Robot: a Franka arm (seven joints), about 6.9 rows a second.
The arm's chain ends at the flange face. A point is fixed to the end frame.
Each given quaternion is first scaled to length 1.
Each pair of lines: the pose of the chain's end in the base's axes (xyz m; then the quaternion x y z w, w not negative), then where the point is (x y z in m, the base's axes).
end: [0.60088 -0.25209 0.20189 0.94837 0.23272 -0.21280 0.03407]
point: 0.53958 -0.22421 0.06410
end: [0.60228 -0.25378 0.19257 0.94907 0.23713 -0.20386 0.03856]
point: 0.54333 -0.22687 0.05356
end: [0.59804 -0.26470 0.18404 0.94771 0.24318 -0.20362 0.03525]
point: 0.53850 -0.23721 0.04540
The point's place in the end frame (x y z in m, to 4 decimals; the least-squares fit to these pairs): 0.0206 -0.0480 0.1442
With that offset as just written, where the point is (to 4 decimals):
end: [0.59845 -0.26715 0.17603 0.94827 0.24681 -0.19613 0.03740]
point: 0.5408 -0.2400 0.0365
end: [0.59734 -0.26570 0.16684 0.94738 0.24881 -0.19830 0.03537]
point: 0.5388 -0.2382 0.0278
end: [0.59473 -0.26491 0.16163 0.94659 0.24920 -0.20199 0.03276]
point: 0.5350 -0.2370 0.0231
